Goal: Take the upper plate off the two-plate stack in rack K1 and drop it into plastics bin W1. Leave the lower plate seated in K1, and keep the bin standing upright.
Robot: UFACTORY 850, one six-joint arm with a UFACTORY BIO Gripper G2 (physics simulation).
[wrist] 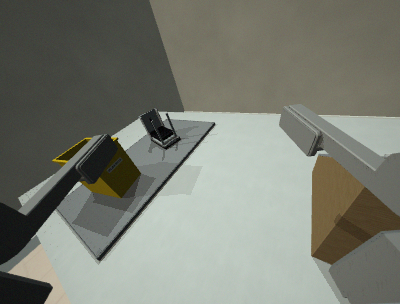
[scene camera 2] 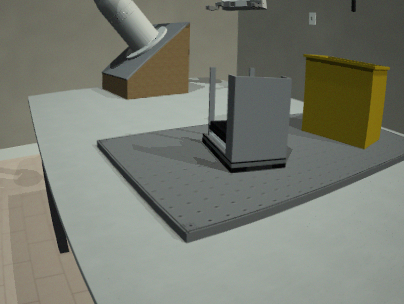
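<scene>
Rack K1 (scene camera 2: 260, 117) (wrist: 151, 120) stands on the dark board, with a tall grey panel and thin posts. Dark plate material (scene camera 2: 218, 128) (wrist: 161, 133) sits low inside it; the two plates cannot be told apart, and the panel hides part of them in scene camera 2. The yellow bin W1 (scene camera 2: 340, 102) (wrist: 126, 179) stands upright on the same board, beside the rack and apart from it. My gripper (scene camera 2: 237, 5) (wrist: 201, 144) is wide open with no object between its fingers. It hangs high above the table, away from rack and bin, and is partly cut off in scene camera 2.
The perforated dark board (scene camera 2: 165, 170) (wrist: 162, 167) lies on the pale table (scene camera 2: 300, 240) (wrist: 225, 225). A wooden wedge-shaped base (scene camera 2: 160, 67) (wrist: 332, 200) carries the arm (scene camera 2: 127, 22) at the table's far end in scene camera 2. Walls stand behind the table.
</scene>
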